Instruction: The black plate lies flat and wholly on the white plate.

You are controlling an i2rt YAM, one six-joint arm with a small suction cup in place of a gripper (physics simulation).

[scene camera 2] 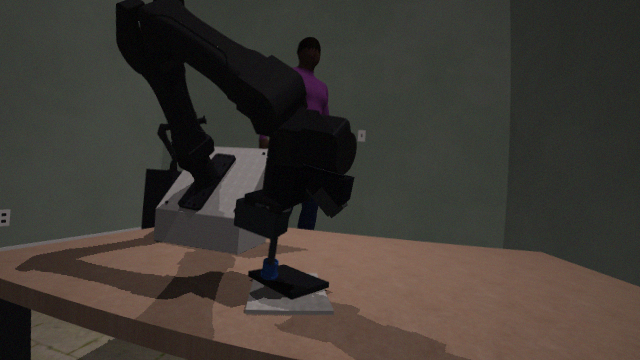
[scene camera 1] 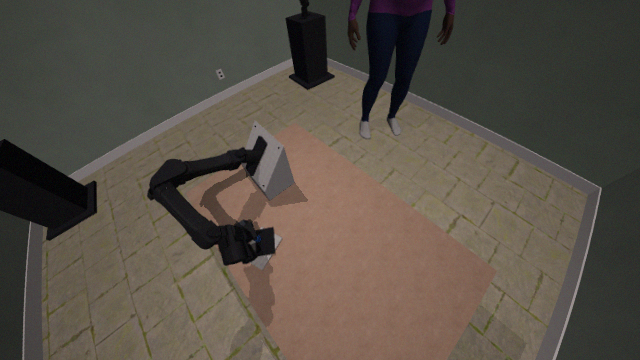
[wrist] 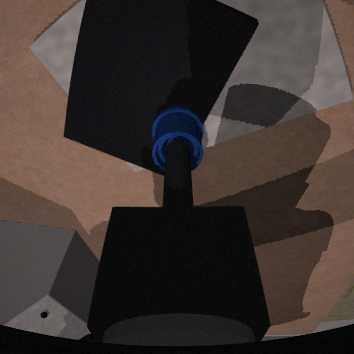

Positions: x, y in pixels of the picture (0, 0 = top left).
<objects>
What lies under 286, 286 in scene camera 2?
A black plate.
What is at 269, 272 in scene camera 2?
The suction cup.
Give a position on a white plate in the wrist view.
290, 66
</objects>
